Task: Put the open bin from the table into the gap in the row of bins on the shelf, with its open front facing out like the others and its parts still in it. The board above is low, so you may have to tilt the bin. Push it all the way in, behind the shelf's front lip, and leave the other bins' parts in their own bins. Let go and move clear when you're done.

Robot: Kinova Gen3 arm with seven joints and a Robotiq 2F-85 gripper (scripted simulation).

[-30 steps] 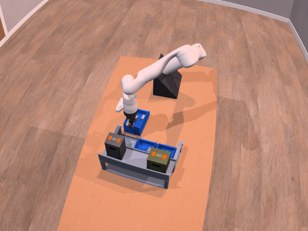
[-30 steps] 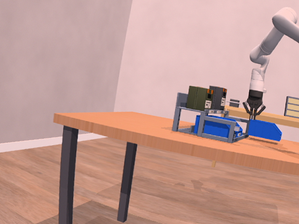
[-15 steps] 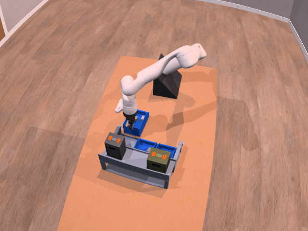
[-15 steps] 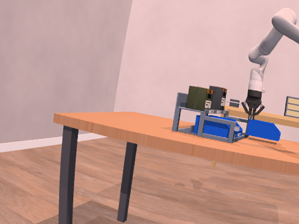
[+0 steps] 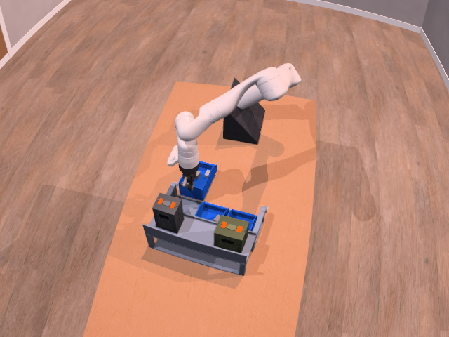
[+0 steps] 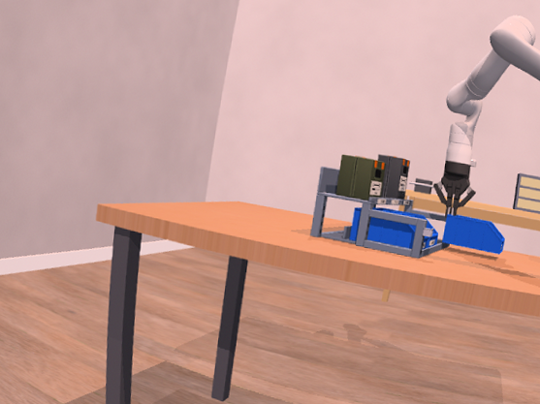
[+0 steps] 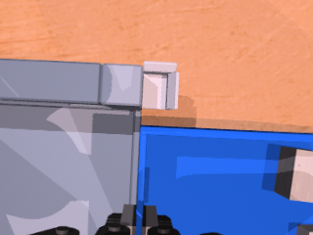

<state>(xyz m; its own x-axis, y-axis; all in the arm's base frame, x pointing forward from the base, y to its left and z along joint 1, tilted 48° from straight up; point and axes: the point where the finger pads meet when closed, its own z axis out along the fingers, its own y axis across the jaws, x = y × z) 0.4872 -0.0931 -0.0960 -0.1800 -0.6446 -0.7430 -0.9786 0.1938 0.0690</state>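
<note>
Right now my hand is 110 mm past the grey block and 60 mm above it. Round my hand: grey shelf: 140 mm ahead, 90 mm to the left, 30 mm below; then dark grey box: 190 mm ahead, 70 mm above, 40 mm to the right; then olive box: 230 mm ahead, 180 mm to the left, 60 mm above.
</note>
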